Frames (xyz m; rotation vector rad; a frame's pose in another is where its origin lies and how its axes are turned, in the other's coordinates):
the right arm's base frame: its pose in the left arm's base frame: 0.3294 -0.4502 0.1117 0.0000 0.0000 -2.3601
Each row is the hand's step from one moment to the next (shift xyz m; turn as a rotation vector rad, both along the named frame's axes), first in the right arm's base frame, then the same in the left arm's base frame.
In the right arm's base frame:
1: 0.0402 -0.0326 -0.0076 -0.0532 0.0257 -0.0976
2: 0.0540 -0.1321 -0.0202 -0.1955 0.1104 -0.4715
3: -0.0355 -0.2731 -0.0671 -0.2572 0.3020 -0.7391
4: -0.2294 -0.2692 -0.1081 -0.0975 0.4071 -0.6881
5: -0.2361 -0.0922 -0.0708 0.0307 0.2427 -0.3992
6: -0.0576 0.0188 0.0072 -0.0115 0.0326 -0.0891
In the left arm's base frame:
1: -0.0515 -0.0052 -0.0076 0.0559 0.0192 -0.0976
2: -0.1314 0.0557 -0.0202 0.2165 0.0593 -0.4715
3: -0.1672 0.2189 -0.0671 0.3953 -0.0332 -0.7391
4: -0.0268 0.3527 -0.1081 0.3559 -0.2203 -0.6881
5: 0.1027 0.2317 -0.0708 0.1492 -0.1939 -0.3992
6: 0.0541 0.0272 0.0072 0.0311 -0.0150 -0.0891

